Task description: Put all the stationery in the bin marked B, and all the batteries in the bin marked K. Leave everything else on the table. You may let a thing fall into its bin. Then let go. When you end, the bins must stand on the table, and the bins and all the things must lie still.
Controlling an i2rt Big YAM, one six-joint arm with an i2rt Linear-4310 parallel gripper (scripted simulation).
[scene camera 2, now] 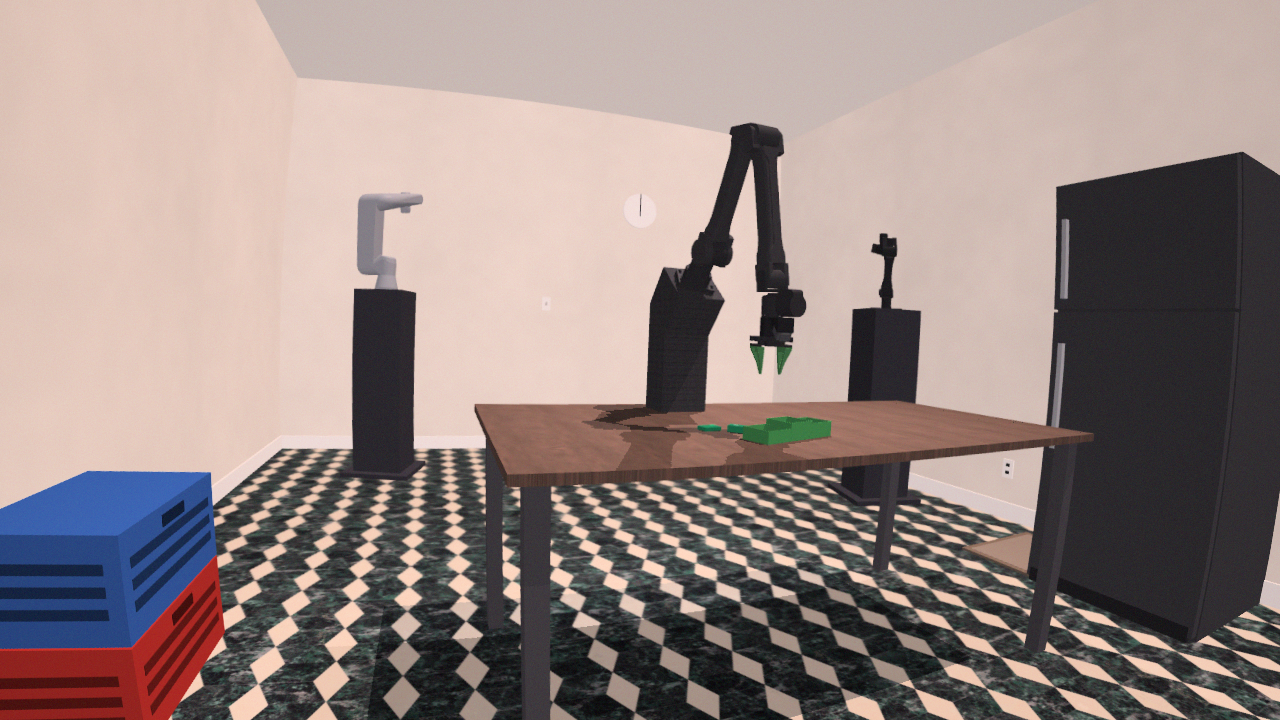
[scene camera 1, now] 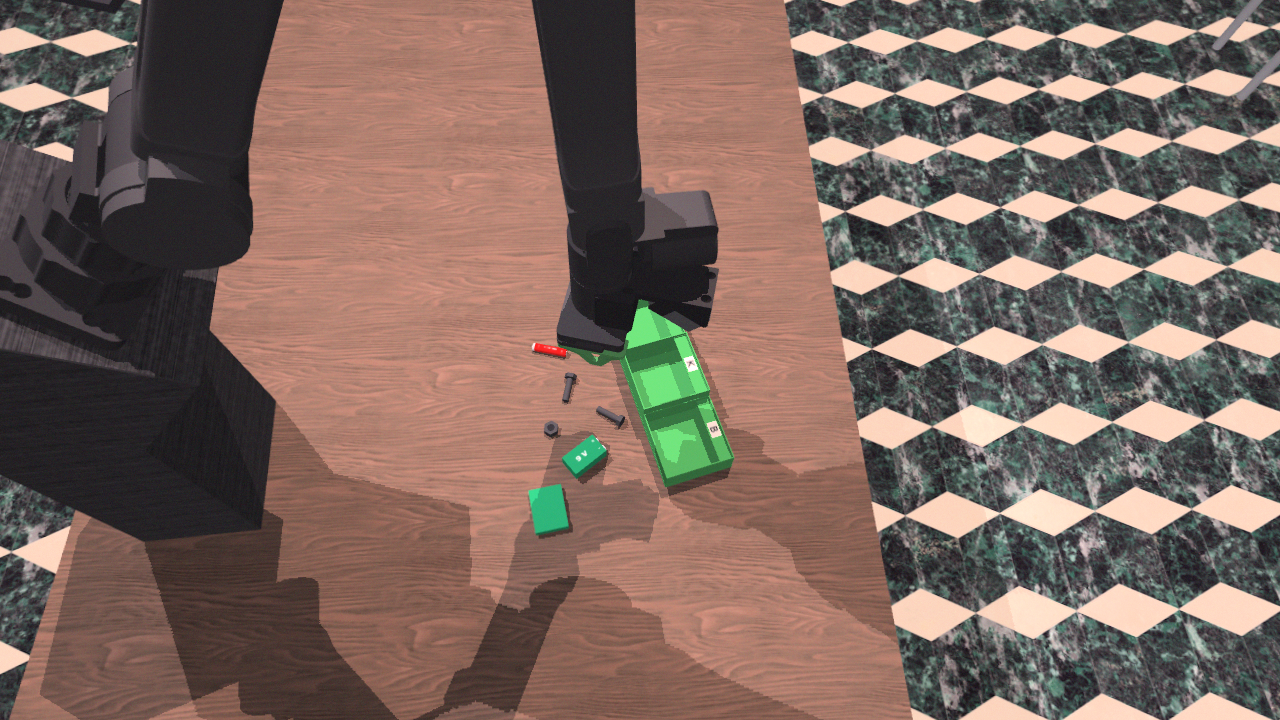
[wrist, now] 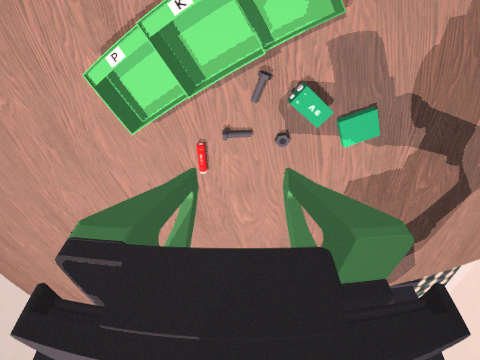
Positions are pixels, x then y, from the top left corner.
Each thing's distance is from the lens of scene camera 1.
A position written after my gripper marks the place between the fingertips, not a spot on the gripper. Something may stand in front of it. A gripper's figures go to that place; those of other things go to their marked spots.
my gripper (scene camera 1: 601, 342): 0.86 m
green 9V battery (scene camera 1: 588, 453): 0.96 m
flat green pad (scene camera 1: 549, 514): 0.94 m
